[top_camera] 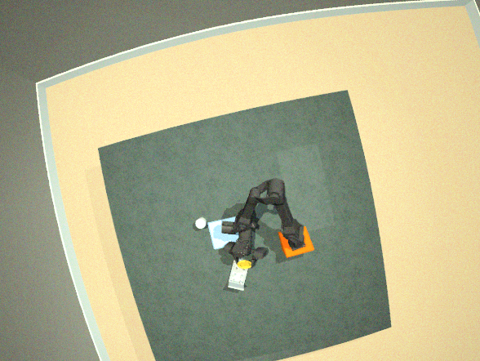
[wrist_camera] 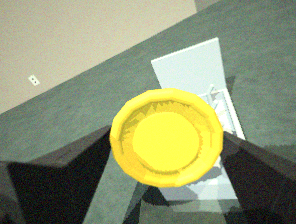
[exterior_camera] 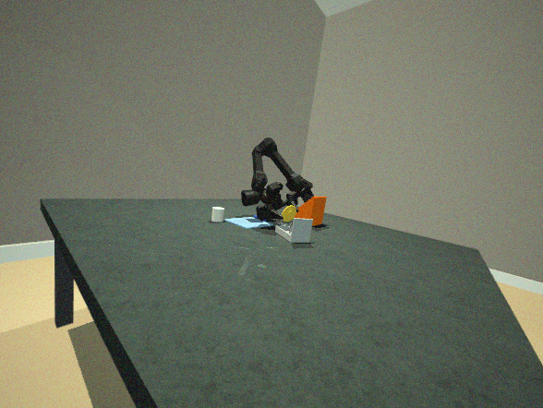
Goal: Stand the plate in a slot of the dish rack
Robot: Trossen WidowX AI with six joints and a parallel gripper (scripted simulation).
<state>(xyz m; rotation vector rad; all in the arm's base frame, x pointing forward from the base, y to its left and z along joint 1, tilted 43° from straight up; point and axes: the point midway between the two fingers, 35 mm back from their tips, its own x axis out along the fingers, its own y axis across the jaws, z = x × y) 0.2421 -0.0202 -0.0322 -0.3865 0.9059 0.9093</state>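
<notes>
Right now the dish rack is 5 cm below my gripper tip, 4 cm to the left of it and 4 cm ahead of it. Round my gripper tip: yellow plate (1 cm to the right); light blue mat (16 cm to the right, 7 cm below, 4 cm ahead); small white cup (25 cm to the right, 13 cm ahead, 4 cm below).
</notes>
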